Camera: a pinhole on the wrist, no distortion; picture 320 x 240 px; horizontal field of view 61.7 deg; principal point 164.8 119.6 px. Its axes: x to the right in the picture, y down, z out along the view. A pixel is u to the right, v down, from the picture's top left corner.
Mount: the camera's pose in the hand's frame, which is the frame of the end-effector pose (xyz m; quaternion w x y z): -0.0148 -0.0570 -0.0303 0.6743 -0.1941 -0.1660 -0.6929
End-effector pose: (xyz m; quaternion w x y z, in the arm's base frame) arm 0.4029 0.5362 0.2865 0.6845 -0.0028 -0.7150 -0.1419
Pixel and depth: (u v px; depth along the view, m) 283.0 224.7 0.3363
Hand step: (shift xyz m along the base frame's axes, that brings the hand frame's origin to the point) -0.3370 0.0194 0.1147
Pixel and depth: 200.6 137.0 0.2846
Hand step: -0.2214 0.0929 0.0201
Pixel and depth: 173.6 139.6 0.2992
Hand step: -0.2142 0.1220 0.0312
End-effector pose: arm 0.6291 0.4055 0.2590 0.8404 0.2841 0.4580 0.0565
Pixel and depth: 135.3 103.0 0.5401
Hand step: 0.3597 0.0345 0.3276
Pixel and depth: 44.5 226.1 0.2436
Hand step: 0.1797 0.1092 0.0642
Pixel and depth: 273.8 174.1 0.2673
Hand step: 0.2287 -0.1088 0.0579
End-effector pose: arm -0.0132 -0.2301 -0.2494 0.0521 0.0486 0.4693 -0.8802
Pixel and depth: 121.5 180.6 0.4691
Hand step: -0.0930 -0.4159 -0.0221
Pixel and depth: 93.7 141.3 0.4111
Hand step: -0.0155 -0.3605 -0.0503
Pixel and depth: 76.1 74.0 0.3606
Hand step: 0.0802 -0.3109 -0.0525
